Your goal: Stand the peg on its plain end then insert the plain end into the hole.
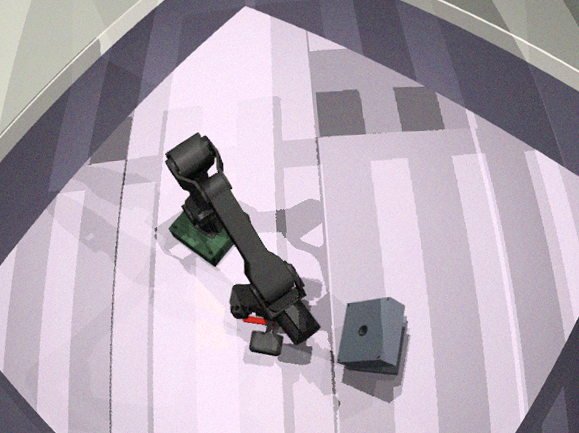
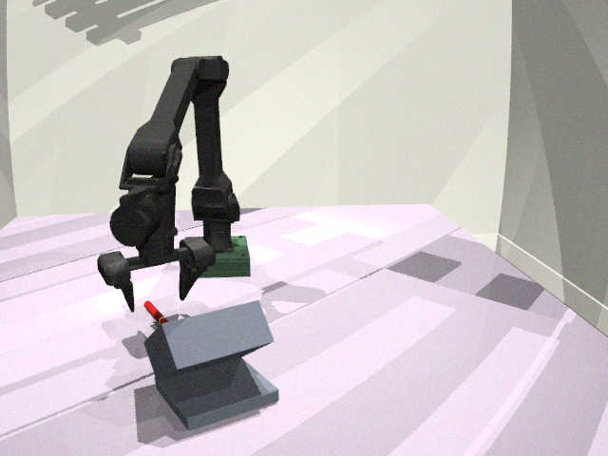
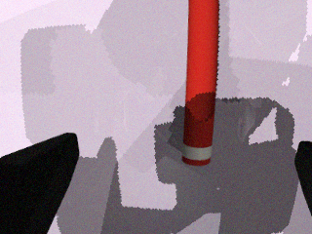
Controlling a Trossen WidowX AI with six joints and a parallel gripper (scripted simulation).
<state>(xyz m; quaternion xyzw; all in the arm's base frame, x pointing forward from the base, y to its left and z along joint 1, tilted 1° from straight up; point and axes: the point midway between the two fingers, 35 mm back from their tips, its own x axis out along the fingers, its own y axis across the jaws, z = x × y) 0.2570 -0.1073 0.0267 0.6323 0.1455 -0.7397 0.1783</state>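
Right now my gripper tip is 3 cm above the red peg and 1 cm past it. Round my gripper tip: flat grey base plate 21 cm ahead, 9 cm to the left, 2 cm below; grey sloped panel 20 cm ahead, 8 cm to the left, 4 cm above.
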